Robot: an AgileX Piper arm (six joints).
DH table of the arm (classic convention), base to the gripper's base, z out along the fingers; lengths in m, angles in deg. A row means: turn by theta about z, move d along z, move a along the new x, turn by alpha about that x. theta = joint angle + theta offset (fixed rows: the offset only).
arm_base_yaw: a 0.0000; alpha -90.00; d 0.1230; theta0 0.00
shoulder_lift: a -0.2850; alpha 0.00; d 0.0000; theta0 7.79
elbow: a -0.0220; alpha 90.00; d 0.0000; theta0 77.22
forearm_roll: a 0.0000; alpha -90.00; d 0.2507; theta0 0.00
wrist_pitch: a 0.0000; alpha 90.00; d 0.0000; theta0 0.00
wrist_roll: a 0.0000; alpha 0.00; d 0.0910; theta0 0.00
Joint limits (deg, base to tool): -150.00..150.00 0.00..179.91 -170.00..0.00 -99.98..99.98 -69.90..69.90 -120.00..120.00
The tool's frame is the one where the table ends.
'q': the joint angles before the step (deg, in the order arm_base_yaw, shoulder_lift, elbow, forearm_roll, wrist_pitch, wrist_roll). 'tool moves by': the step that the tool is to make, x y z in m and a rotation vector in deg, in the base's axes. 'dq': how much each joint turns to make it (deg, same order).
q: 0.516, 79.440, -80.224, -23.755, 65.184, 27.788
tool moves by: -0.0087, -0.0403, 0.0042, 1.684, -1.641, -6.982
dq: -9.242, -0.617, -0.334, 2.832, -1.301, -1.862
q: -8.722, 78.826, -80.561, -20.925, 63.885, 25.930
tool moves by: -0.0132, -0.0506, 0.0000, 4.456, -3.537, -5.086
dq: -13.547, 0.005, -0.009, 9.902, -4.276, -7.792
